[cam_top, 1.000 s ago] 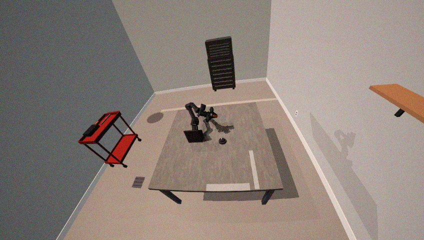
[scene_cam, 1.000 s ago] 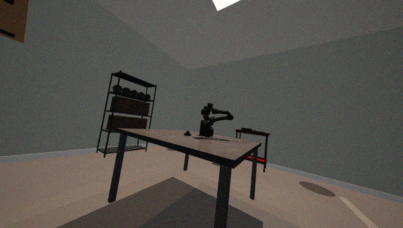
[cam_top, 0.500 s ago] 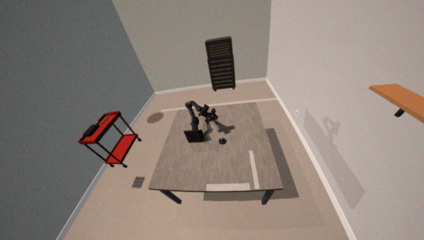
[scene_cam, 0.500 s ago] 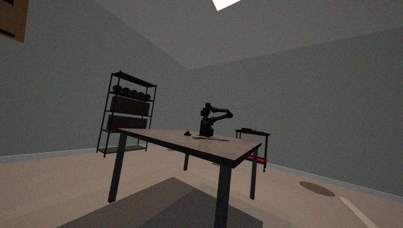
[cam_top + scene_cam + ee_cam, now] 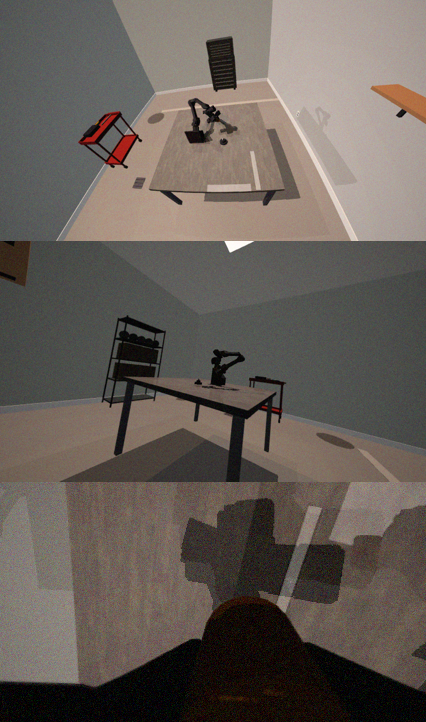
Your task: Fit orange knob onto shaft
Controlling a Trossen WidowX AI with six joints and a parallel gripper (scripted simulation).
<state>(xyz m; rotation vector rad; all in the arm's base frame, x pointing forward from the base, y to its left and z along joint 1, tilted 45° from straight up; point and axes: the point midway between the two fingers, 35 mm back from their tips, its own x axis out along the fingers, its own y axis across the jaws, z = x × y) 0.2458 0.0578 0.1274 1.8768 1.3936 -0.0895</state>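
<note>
My gripper tip is now 3 cm below the orange knob, 2 cm past it and 1 cm to the left of it. From my gripper tip the other things lie so: dark round pedestal: 17 cm to the right, 16 cm below, 7 cm ahead.
</note>
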